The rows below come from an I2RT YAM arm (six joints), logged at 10 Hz.
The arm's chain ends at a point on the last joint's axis. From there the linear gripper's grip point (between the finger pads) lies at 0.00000 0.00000 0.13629 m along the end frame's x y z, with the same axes.
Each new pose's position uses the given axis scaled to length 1; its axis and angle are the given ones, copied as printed.
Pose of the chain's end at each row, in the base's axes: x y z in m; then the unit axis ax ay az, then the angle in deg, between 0 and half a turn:
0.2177, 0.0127, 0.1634, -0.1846, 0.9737, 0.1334, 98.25
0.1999, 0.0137, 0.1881, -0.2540, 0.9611, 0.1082, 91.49
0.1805, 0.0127, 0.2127, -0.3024, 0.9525, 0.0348, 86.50
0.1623, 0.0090, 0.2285, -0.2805, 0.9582, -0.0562, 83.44
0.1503, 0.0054, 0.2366, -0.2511, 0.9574, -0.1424, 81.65
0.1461, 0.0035, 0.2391, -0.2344, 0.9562, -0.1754, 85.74
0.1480, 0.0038, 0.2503, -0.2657, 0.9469, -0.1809, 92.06
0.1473, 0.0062, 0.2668, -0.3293, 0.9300, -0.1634, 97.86
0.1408, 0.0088, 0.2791, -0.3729, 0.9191, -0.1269, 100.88
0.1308, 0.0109, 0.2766, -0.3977, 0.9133, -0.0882, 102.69
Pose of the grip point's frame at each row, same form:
0.3452, 0.0578, 0.1466, -0.1846, 0.9737, 0.1334, 98.25
0.3270, 0.0628, 0.1862, -0.2540, 0.9611, 0.1082, 91.49
0.3087, 0.0581, 0.2212, -0.3024, 0.9525, 0.0348, 86.50
0.2939, 0.0405, 0.2445, -0.2805, 0.9582, -0.0562, 83.44
0.2836, 0.0234, 0.2588, -0.2511, 0.9574, -0.1424, 81.65
0.2812, 0.0142, 0.2531, -0.2344, 0.9562, -0.1754, 85.74
0.2838, 0.0158, 0.2500, -0.2657, 0.9469, -0.1809, 92.06
0.2812, 0.0271, 0.2523, -0.3293, 0.9300, -0.1634, 97.86
0.2715, 0.0398, 0.2560, -0.3729, 0.9191, -0.1269, 100.88
0.2581, 0.0504, 0.2480, -0.3977, 0.9133, -0.0882, 102.69

